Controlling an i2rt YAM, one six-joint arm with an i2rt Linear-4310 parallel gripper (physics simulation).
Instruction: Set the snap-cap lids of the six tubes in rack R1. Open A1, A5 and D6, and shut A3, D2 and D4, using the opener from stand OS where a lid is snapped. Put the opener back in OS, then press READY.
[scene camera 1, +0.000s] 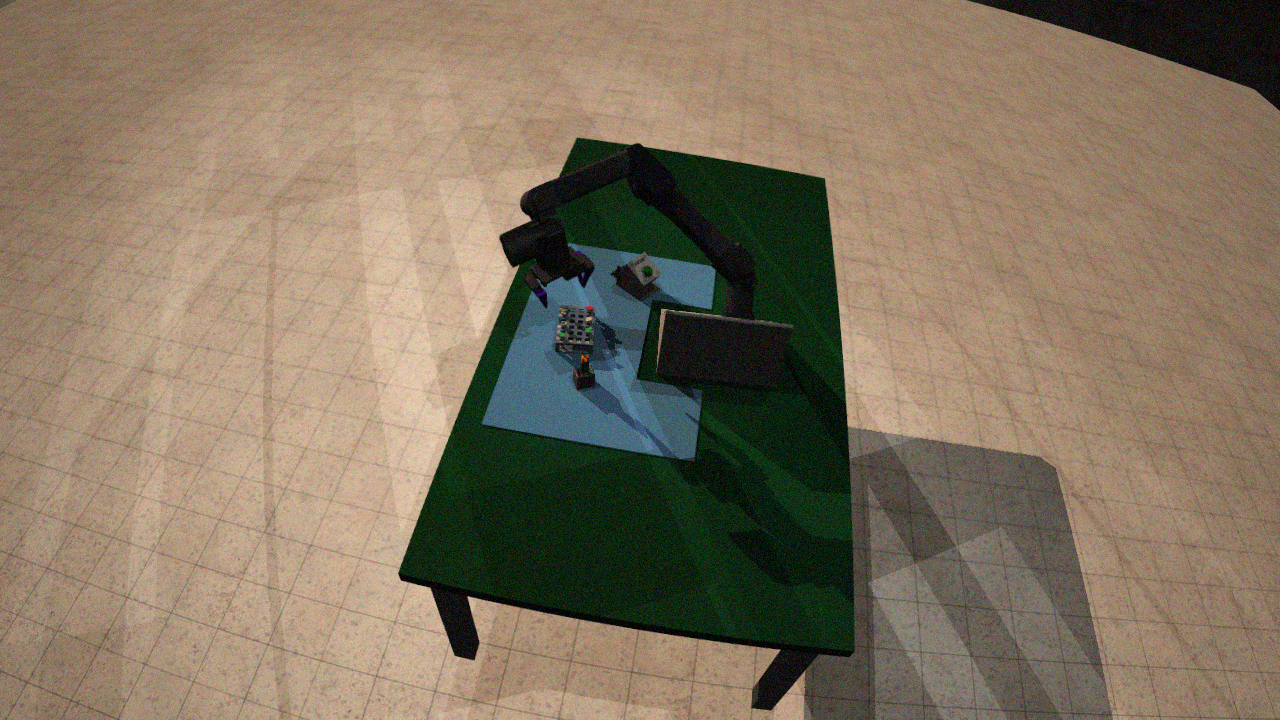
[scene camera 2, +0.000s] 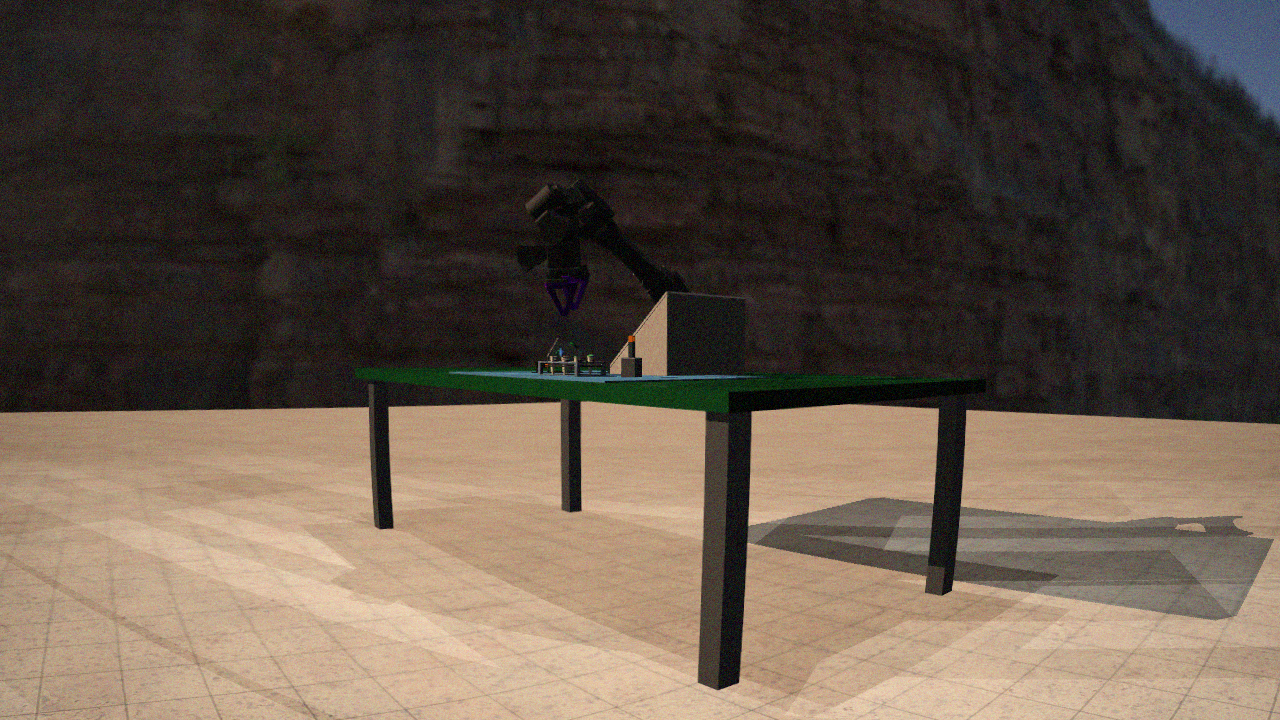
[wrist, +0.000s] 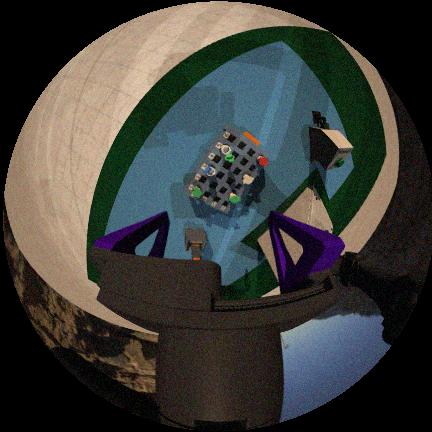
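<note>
Rack R1 stands on the blue mat. In the wrist view, A3's blue lid and A5's green lid stand beside bare tube mouths, so both look open. A1's green lid seems to cover its mouth. D2's green lid, D4's cream lid and D6's red lid show, but their seating is unclear. The opener stands upright in stand OS. My gripper is open and empty, above the mat.
A box with the green READY button stands on the blue mat beyond the rack. A large wedge-shaped block stands near my arm's base on the green table. An orange strip lies along the rack's far edge.
</note>
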